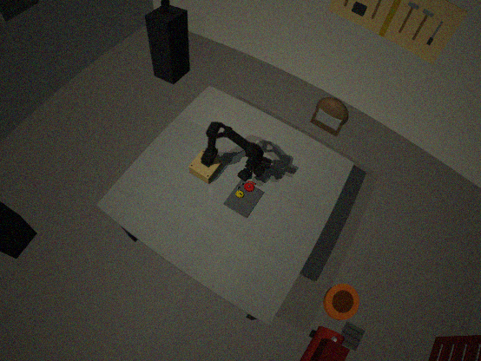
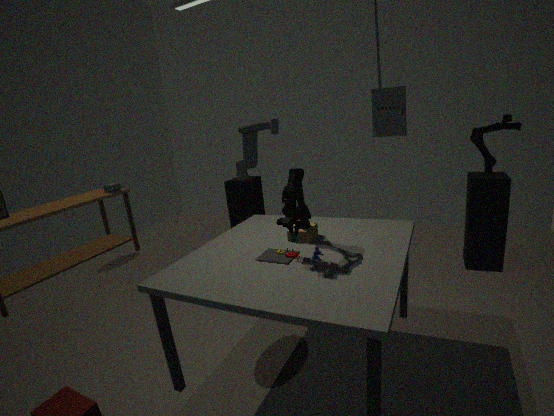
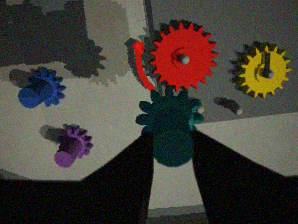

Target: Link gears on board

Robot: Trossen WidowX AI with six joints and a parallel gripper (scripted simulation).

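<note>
Now: the red gear 2 cm ahead of my gripper tip, 2 cm to the right of it and 10 cm below it. Also, from my gripper tip: red arrow: 2 cm ahead, 2 cm to the left, 11 cm below; yellow gear: 10 cm to the right, 10 cm below; teal gear: 1 cm below.
</note>
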